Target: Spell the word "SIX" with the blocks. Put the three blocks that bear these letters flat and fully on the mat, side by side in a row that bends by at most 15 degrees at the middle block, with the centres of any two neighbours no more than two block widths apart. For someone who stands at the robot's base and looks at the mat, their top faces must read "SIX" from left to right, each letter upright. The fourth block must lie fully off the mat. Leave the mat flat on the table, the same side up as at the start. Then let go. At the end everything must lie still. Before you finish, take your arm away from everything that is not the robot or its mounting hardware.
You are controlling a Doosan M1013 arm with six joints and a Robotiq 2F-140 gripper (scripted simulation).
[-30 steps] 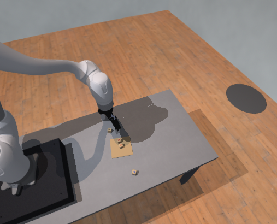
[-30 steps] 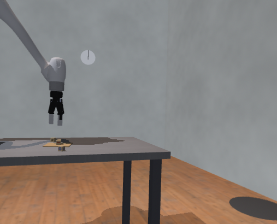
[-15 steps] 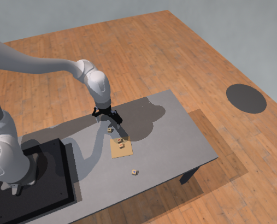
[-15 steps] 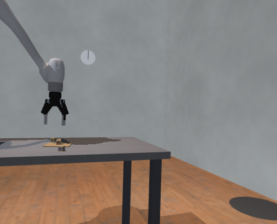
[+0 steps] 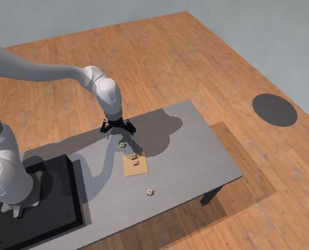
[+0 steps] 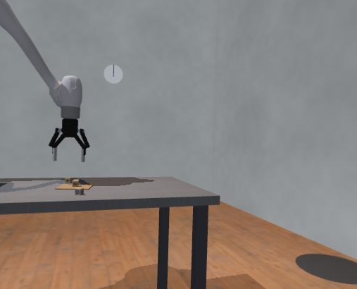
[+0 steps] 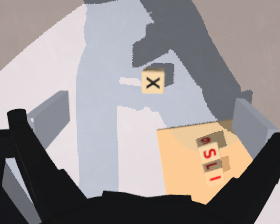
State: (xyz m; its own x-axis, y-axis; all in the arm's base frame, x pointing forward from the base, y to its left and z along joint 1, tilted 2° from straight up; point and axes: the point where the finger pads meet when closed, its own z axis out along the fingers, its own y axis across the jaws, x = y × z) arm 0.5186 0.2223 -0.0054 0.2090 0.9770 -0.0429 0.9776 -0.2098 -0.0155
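Right now my hand is 10 cm above the block. Also, from my hand: tan mat (14 cm to the right, 11 cm below, 6 cm ahead).
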